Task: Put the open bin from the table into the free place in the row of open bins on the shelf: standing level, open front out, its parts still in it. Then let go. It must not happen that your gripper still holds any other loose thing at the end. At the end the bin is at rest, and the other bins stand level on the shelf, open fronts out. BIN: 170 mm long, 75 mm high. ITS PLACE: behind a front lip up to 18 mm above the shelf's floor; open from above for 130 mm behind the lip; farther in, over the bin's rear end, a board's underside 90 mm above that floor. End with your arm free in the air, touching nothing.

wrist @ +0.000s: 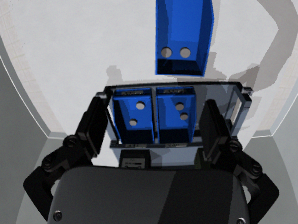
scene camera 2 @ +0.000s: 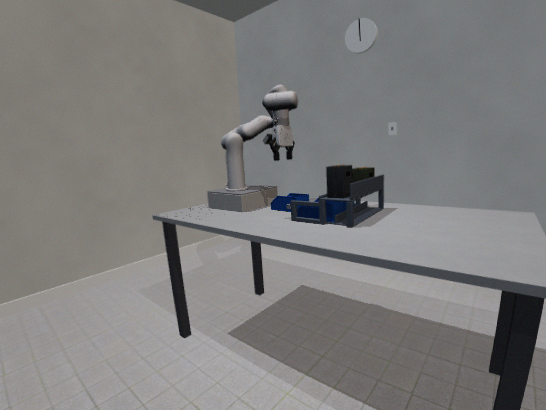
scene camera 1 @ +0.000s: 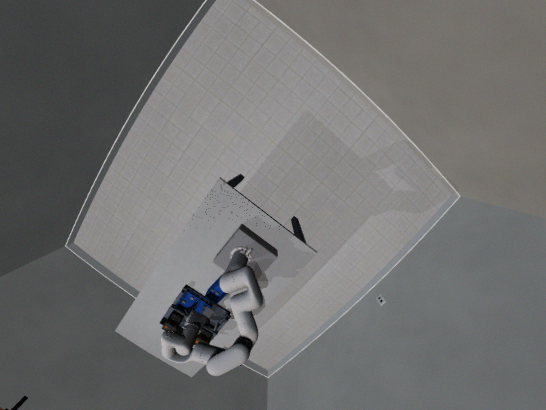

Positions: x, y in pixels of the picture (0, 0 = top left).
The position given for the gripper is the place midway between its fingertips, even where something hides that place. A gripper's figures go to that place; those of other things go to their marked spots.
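The gripper (wrist: 153, 110) is 0.13 m from the lens. A blue open bin (wrist: 124, 101) stands 0.45 m from the lens, while a blue open bin (wrist: 172, 129) stands 0.53 m from the lens.
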